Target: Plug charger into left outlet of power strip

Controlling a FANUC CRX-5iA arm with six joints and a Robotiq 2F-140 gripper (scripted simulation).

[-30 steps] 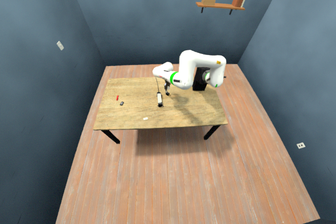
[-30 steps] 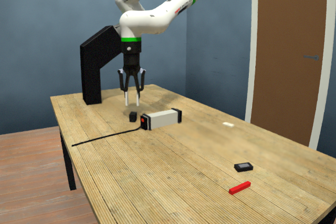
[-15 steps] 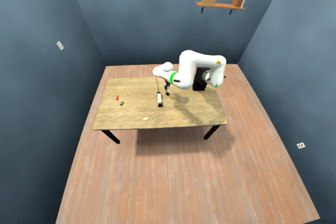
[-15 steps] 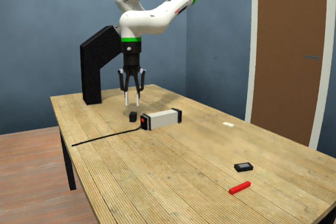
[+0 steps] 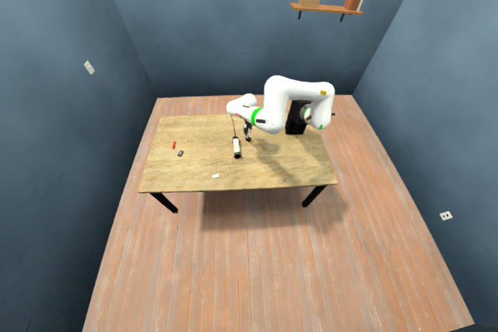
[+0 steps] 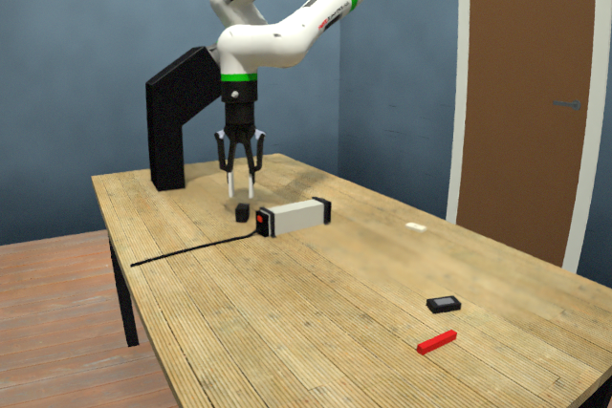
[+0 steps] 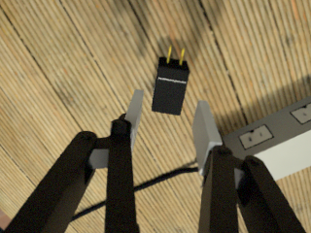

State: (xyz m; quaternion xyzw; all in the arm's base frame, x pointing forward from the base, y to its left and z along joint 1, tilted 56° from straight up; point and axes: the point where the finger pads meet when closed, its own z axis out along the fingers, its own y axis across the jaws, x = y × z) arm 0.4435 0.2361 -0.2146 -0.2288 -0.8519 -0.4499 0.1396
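The black charger is 80 mm below my hand, 10 mm to the left of it and 10 mm behind it.
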